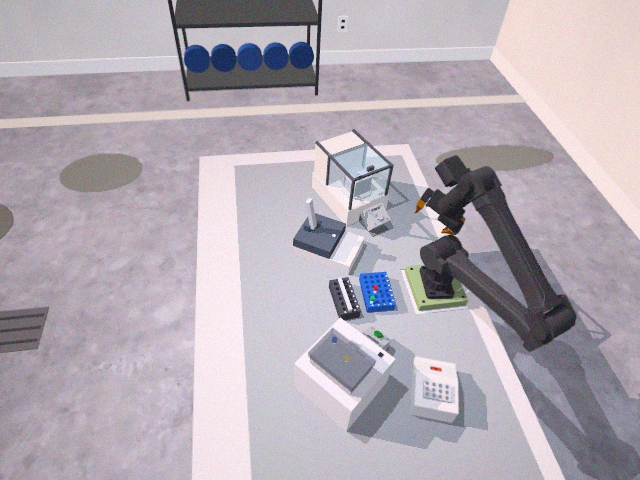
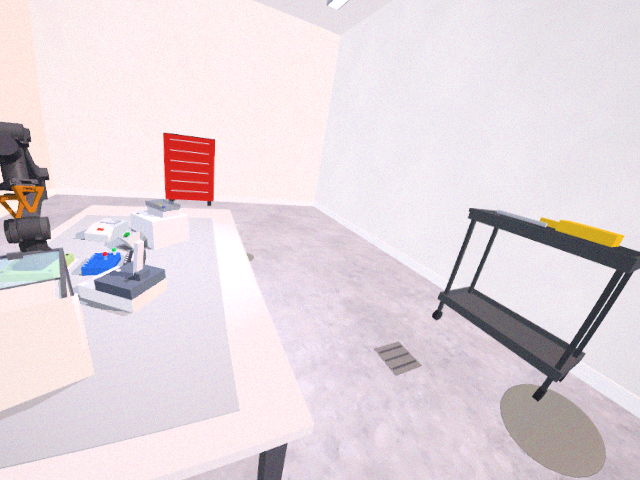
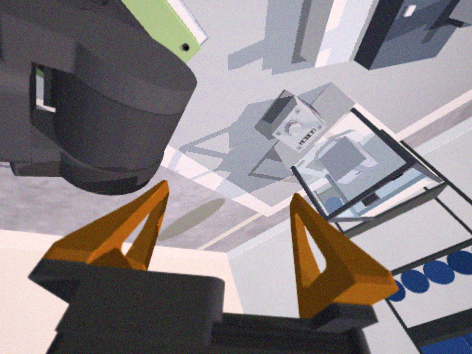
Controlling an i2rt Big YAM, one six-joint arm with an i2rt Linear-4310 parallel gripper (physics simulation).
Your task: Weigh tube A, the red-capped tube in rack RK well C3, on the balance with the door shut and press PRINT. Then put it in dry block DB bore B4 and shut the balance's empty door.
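Frame: origin at the arm's base, x back, y right, z up, level; metres.
Seen in the pictures: gripper, fingertip midpoint: (image 1: 429, 221) (image 2: 24, 215) (image 3: 230, 192); arm's base, link origin: (image 1: 436, 283) (image 3: 99, 37).
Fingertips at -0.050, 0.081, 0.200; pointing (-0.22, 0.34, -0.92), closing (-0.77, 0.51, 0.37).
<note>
Pixels of each thing's middle, then the offset from my fingertips to it, as dx, dy, dz. "pt": a spot on its surface instead.
- red-capped tube, body centre: (image 1: 375, 291) (image 2: 105, 258) -0.152, -0.109, -0.195
- blue rack, body centre: (image 1: 376, 291) (image 2: 102, 263) -0.143, -0.099, -0.211
- balance, body centre: (image 3: 346, 160) (image 2: 26, 307) (image 1: 357, 182) -0.164, +0.309, -0.115
- white unit, body centre: (image 1: 434, 386) (image 2: 107, 229) -0.038, -0.424, -0.192
- green-capped tube, body centre: (image 1: 371, 302) (image 2: 114, 254) -0.168, -0.148, -0.195
- black rack, body centre: (image 1: 344, 297) (image 2: 135, 258) -0.249, -0.124, -0.203
- dark-topped instrument with an upright post, surface spot: (image 1: 311, 214) (image 2: 139, 254) pt -0.342, +0.111, -0.074
- large white box, body centre: (image 1: 354, 356) (image 2: 151, 223) -0.252, -0.360, -0.132
The red-capped tube (image 1: 375, 287) (image 2: 104, 253) stands in the blue rack (image 1: 384, 305) (image 2: 94, 267). The balance (image 1: 330, 198) (image 2: 41, 341) (image 3: 342, 154) is a white body with a black-framed glass chamber; I cannot tell how its door stands. Its control unit (image 1: 376, 217) (image 3: 297, 127) has a round dial and small buttons. A white unit (image 1: 421, 408) (image 2: 111, 232) with a red display and a grid of round spots may be the dry block. My gripper (image 1: 431, 221) (image 2: 23, 212) (image 3: 230, 192) is open and empty, raised beside the balance, apart from it.
A green-capped tube (image 1: 372, 298) (image 2: 114, 250) shares the blue rack. A black rack (image 1: 337, 298) stands beside it. A dark-topped instrument with an upright post (image 1: 311, 214) (image 2: 138, 255) stands between balance and racks. A large white box (image 1: 323, 390) (image 2: 160, 232) stands beyond the racks.
</note>
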